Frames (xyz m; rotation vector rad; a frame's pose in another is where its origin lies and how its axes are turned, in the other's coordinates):
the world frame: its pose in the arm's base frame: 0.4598 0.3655 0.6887 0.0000 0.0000 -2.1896
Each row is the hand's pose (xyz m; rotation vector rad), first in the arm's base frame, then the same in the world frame.
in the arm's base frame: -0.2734 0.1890 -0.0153 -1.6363 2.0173 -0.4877
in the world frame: 0.5691 -0.4949 -0.7040 -2.5101 -0.5232 0.3699
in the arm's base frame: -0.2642 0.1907 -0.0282 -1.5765 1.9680 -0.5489
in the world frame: 0.5624 -0.4884 -0.7169 -2.4327 -0.4916 0.4028
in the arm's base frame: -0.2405 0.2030 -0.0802 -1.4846 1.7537 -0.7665
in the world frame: 0.5386 -0.4762 -0.7689 -2.1641 -0.4987 0.4431
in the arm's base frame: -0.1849 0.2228 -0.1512 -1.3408 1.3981 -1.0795
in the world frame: 0.4902 -0.4424 -0.8399 -1.7439 -0.5175 0.4571
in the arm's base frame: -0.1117 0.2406 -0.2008 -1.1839 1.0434 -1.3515
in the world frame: 0.4332 -0.3931 -0.8895 -1.3422 -0.5243 0.4270
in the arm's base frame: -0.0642 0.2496 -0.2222 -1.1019 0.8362 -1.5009
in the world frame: 0.3984 -0.3596 -0.9109 -1.1194 -0.5347 0.3813
